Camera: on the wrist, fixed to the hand. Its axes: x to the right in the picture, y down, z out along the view.
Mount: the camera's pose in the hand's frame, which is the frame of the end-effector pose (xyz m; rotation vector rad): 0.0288 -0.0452 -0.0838 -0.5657 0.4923 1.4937
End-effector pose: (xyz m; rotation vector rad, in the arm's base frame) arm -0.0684 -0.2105 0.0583 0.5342 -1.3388 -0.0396
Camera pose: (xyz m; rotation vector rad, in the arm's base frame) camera 0.0290 -0.2308 0.0561 -0.9469 -0.8972 0.8547
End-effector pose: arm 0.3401 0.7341 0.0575 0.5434 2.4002 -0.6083
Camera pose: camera 0.2586 0.7491 0.1125 1.9818 1.6527 0.8803
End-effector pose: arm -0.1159 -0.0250 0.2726 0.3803 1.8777 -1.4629
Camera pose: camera -0.1937 0.0332 0.2939 1.4920 1.4809 0.1738
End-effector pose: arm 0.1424 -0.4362 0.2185 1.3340 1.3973 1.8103
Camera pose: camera 0.0476 -0.4332 0.1886 -1.2448 0.2532 -2.2753
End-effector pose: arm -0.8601 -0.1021 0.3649 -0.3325 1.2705 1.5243
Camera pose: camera -0.8665 -0.1628 0.2864 0.0394 -1.1263 -2.4584
